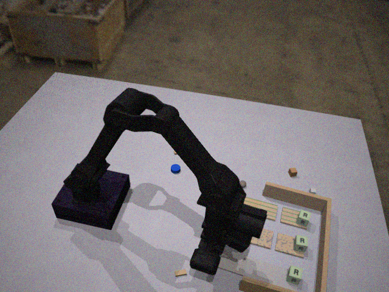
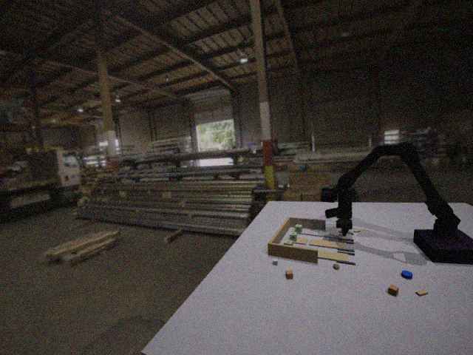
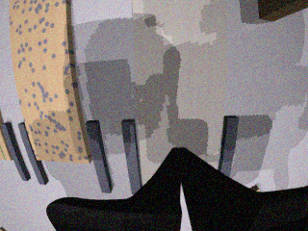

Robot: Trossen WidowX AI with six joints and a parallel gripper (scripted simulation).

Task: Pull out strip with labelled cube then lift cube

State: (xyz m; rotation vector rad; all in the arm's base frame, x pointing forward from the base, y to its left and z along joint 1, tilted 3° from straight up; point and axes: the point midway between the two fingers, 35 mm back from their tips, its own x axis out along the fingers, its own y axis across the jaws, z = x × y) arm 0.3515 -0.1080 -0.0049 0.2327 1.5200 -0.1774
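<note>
My gripper tip is now 70 mm past the wood chip and 60 mm to the left of it. Also, from my gripper tip: blue disc 130 mm behind, 290 mm to the left; then grey pebble 80 mm ahead, 250 mm to the left; then white cube 300 mm ahead, 240 mm to the left.
</note>
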